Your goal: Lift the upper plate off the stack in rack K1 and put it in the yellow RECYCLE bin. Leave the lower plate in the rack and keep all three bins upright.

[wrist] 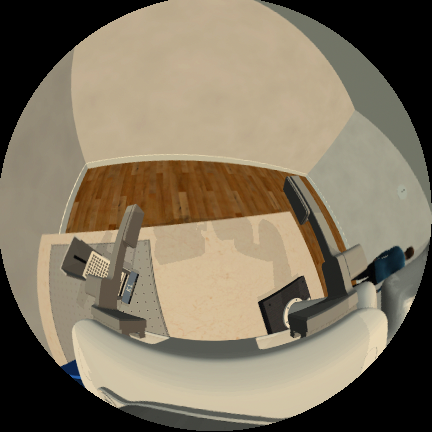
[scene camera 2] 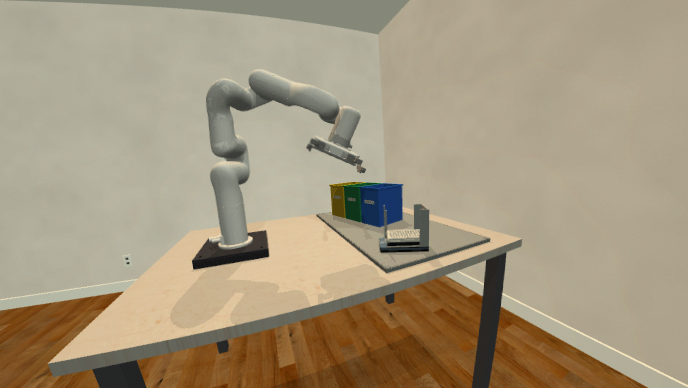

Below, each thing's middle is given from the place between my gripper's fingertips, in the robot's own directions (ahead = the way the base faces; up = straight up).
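There's a blue bin point(scene camera 2: 373, 197) that's 310 mm to the left of my hand, 370 mm ahead of it and 220 mm below it. As for the slotted rack panel point(wrist: 76, 247), you'd find that 40 mm to the right of my hand, 230 mm below it and 290 mm ahead of it.
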